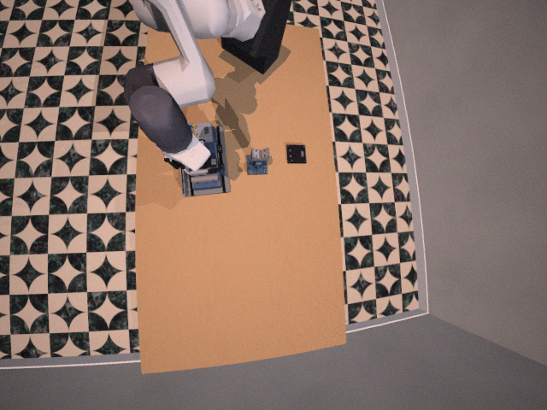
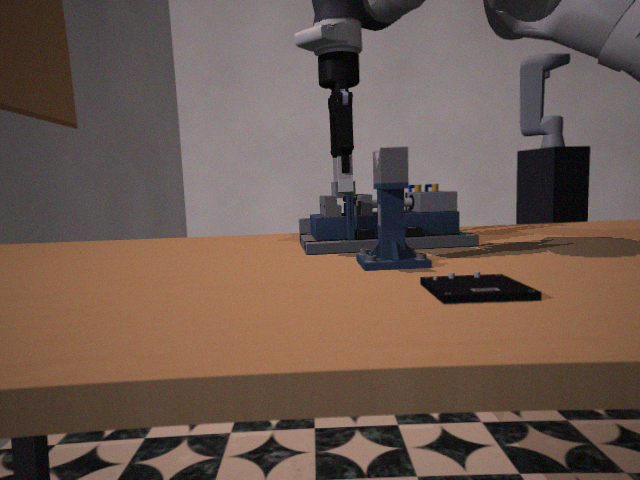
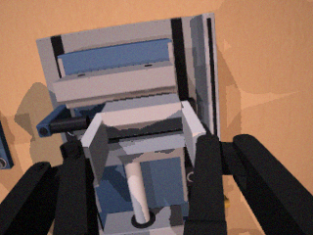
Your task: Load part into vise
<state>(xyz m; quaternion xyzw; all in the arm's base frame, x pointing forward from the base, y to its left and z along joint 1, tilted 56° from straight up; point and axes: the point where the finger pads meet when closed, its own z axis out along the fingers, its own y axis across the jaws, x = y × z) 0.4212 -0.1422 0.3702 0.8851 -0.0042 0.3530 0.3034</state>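
Right now the fixed jaw is 50 mm below my hand, 40 mm ahead of it and 10 mm to the left of it. Also, from my hand: work stop: 60 mm to the left, 40 mm below, 20 mm ahead; then part: 20 mm below; then air cylinder rod: 80 mm behind, 50 mm below, 40 mm to the left.
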